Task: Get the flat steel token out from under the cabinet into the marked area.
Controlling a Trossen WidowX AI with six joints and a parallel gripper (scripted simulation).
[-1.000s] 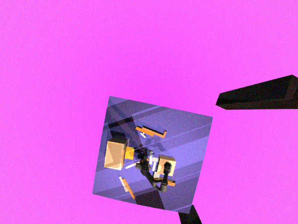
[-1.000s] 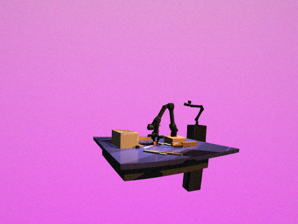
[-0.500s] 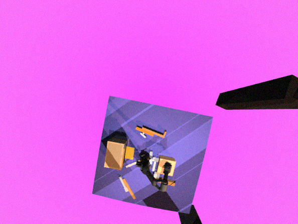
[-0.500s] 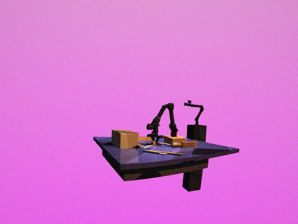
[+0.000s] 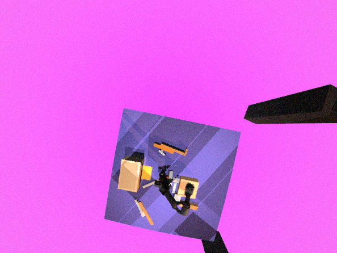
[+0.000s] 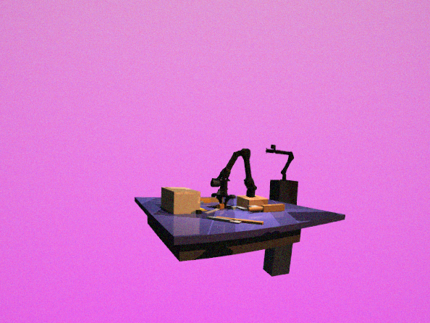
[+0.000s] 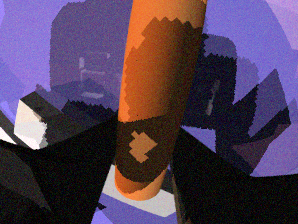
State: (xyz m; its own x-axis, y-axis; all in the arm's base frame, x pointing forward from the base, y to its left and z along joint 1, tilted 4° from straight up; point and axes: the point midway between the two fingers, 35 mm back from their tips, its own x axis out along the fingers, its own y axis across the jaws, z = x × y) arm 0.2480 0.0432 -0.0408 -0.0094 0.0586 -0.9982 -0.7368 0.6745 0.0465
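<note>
My gripper tip is now 50 mm past the grey bar and 10 mm to the left of it. From my gripper tip the other things lie so: small white piece (140 mm ahead, 230 mm to the right); orange block (260 mm behind, 200 mm to the left, 10 mm above); orange bar (140 mm ahead, 290 mm to the right).
</note>
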